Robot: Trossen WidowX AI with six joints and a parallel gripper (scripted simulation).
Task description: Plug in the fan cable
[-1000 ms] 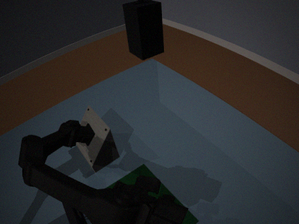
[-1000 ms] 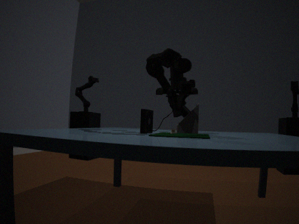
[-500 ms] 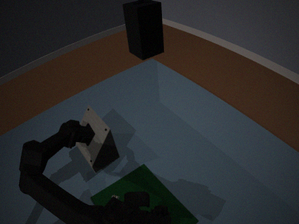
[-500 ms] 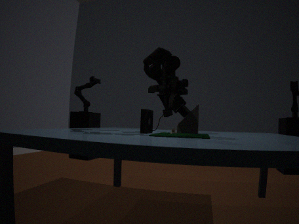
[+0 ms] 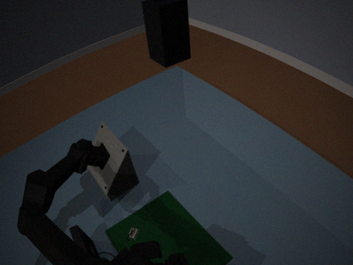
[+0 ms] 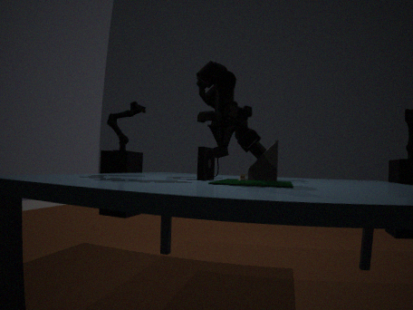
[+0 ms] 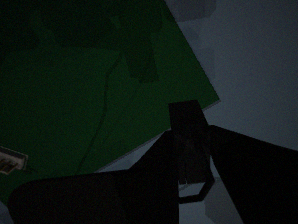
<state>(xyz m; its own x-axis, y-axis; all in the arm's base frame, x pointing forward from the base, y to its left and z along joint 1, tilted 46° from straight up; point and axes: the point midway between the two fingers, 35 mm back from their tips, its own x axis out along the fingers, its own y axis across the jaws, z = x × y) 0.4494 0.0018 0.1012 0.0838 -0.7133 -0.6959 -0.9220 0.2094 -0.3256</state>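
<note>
Now: the green board 12 cm behind my gripper tip, 9 cm to the left of it and 12 cm below it. Also, from my gripper tip: white four-pin header: 21 cm behind, 3 cm to the left, 10 cm below; then black fan: 20 cm behind, 10 cm to the right, 5 cm below; then black plug: 1 cm to the right, 1 cm below.
</note>
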